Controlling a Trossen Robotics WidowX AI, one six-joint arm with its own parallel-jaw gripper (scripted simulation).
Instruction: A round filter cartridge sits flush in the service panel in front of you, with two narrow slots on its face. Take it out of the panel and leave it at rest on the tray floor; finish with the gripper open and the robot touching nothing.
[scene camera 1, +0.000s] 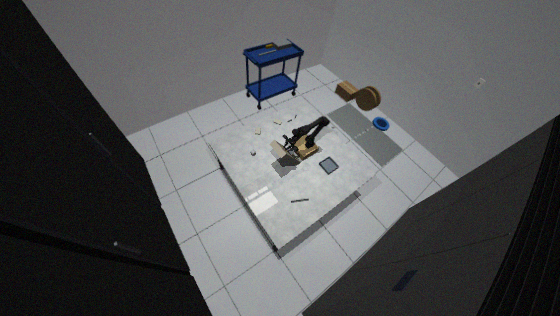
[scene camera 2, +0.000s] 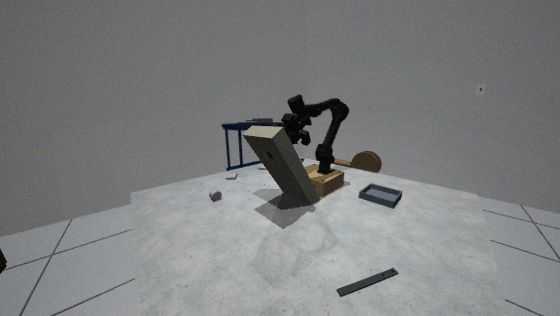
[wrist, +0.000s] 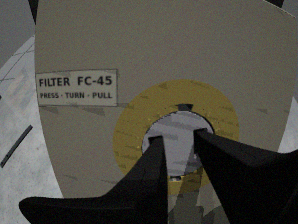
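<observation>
I can see a round filter cartridge (wrist: 177, 129), though scene camera 2 misses it, since it's hidden there by the service panel. That service panel (wrist: 101, 80) is visible to me, and so are a tray (scene camera 2: 377, 194) and my gripper (wrist: 178, 140).
</observation>
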